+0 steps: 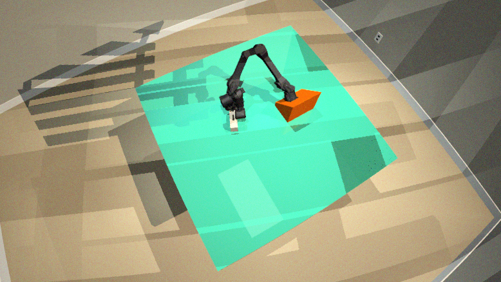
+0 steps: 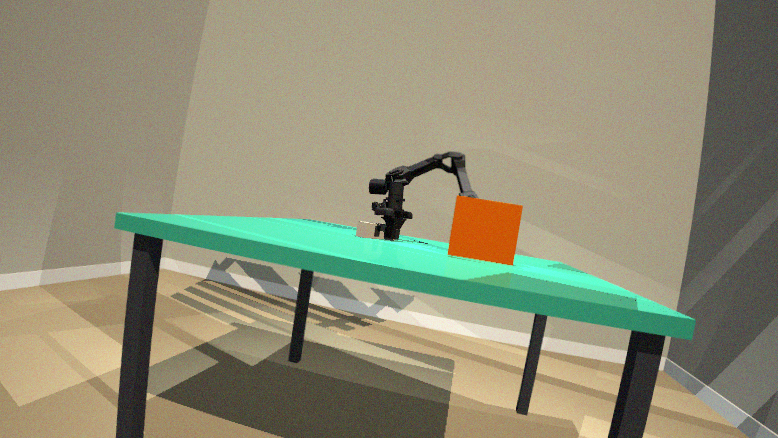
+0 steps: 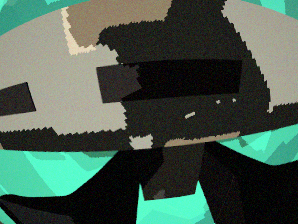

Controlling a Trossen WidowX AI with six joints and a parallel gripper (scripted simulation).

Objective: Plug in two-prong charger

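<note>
Right now the dark two-prong charger is 20 mm ahead of my gripper tip, 10 mm to the right of it and 10 mm above it.
</note>
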